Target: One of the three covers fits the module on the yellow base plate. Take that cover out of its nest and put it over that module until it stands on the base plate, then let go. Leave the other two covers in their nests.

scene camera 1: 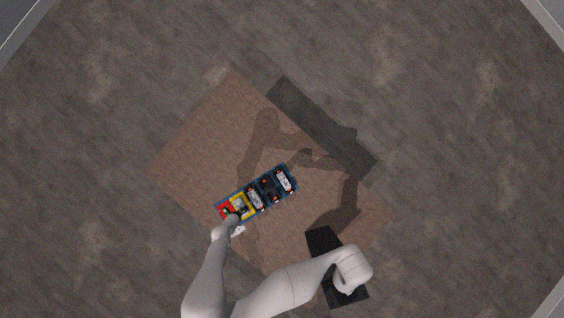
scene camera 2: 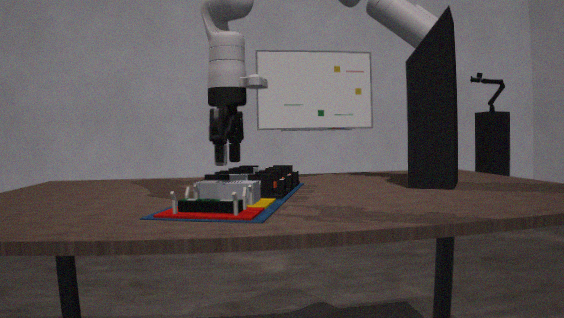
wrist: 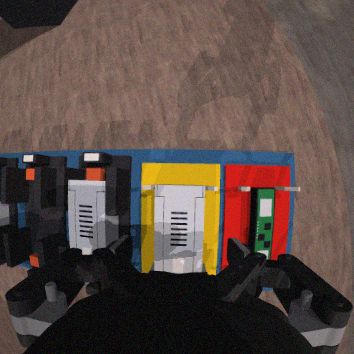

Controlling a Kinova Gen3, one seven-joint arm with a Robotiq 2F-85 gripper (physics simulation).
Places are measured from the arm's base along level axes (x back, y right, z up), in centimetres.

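Pixels of known places: gripper, between the fingertips: [scene camera 1: 239, 210] [scene camera 2: 228, 163] [wrist: 179, 247]; arm's base, origin of its link: [scene camera 2: 432, 40].
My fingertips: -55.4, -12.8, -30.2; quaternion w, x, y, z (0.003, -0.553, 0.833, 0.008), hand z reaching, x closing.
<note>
For each thing: its top centre in the pictures, then the offset to it from my fingertips, as dx, dy, dz. "spot": a spot on its surface instead.
- silver cover with vent slots, centre of its top: [wrist: 178, 239] [scene camera 2: 226, 181] [scene camera 1: 240, 207] -0.4, +0.4, -3.6
- yellow base plate, a spot on its surface: [wrist: 180, 172] [scene camera 2: 264, 202] spot: +6.6, -2.6, -7.6
- middle nest, a spot on its surface: [scene camera 1: 270, 188] spot: +8.4, +20.6, -7.2
- red base plate, centre of its top: [wrist: 217, 227] [scene camera 2: 220, 206] [scene camera 1: 235, 209] -2.1, -4.5, -7.6
- green circuit board, a spot on its surface: [wrist: 265, 220] spot: -3.1, -10.3, -5.6
A silver cover with vent slots [scene camera 1: 240, 204] [scene camera 2: 230, 191] [wrist: 179, 225] sits level over the module place on the yellow base plate [scene camera 2: 262, 203] [wrist: 180, 172], between its pale posts. The cover hides the module; the cover's lower edge is partly hidden in scene camera 2. My gripper [scene camera 2: 227, 154] [wrist: 179, 247] is open and empty, above the cover and apart from it. One silver cover [scene camera 1: 255, 198] [wrist: 86, 215] lies in the black nest beside the yellow plate. Another silver cover [scene camera 1: 283, 181] lies in the far nest. The middle nest [scene camera 1: 270, 188] shows no silver cover.
A red base plate [scene camera 2: 207, 215] [wrist: 257, 172] with a green circuit board [wrist: 265, 220] and upright posts adjoins the yellow plate. Everything is on a blue board [wrist: 215, 156] on the brown table. The black nest walls stand up near the gripper's left side in the wrist view.
</note>
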